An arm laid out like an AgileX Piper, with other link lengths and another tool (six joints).
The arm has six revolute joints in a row. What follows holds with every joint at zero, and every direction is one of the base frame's. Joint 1 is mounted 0.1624 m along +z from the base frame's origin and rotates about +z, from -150 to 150 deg. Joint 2 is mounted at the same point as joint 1 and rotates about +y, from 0 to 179.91 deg. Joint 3 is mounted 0.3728 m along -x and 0.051 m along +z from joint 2 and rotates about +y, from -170 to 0 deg. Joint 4 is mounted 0.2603 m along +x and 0.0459 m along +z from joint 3 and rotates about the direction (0.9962, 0, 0.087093), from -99.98 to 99.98 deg. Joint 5 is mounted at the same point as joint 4 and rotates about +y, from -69.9 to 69.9 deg. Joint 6 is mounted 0.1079 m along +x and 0.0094 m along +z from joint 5 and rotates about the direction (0.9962, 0, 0.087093), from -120 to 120 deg. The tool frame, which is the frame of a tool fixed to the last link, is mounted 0.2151 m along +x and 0.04 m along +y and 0.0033 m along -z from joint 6; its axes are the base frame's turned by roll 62.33, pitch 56.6 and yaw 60.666 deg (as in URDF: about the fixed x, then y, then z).
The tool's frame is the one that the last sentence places.
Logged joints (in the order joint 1, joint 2, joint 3, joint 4, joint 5, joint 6), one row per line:
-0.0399, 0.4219, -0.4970, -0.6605, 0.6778, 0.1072
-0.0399, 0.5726, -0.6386, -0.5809, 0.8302, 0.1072
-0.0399, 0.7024, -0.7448, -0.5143, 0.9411, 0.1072
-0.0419, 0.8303, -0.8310, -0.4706, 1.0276, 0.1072
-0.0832, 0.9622, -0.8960, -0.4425, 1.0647, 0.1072
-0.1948, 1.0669, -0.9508, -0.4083, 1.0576, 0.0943
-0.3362, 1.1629, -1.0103, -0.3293, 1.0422, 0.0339
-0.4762, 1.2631, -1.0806, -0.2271, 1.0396, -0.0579
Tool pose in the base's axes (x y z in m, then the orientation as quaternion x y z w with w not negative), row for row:
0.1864, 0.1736, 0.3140, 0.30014, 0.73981, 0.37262, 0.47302
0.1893, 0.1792, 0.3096, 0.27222, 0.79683, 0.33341, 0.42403
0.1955, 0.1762, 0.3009, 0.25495, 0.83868, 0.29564, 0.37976
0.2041, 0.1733, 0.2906, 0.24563, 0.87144, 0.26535, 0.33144
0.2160, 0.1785, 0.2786, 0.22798, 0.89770, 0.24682, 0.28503
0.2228, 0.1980, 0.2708, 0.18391, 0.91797, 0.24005, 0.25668
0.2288, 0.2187, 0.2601, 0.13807, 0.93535, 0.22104, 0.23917
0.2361, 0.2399, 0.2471, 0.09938, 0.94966, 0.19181, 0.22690
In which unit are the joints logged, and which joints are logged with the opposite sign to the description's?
The joints are logged in radians. Opposite sign: joint 1, joint 4, joint 6.
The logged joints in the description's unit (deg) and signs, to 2 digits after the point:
2.29, 24.17, -28.48, 37.84, 38.84, -6.14
2.29, 32.81, -36.59, 33.28, 47.57, -6.14
2.29, 40.24, -42.67, 29.47, 53.92, -6.14
2.40, 47.57, -47.61, 26.96, 58.88, -6.14
4.77, 55.13, -51.34, 25.35, 61.00, -6.14
11.16, 61.13, -54.48, 23.39, 60.60, -5.40
19.26, 66.63, -57.89, 18.87, 59.71, -1.94
27.28, 72.37, -61.91, 13.01, 59.56, 3.32

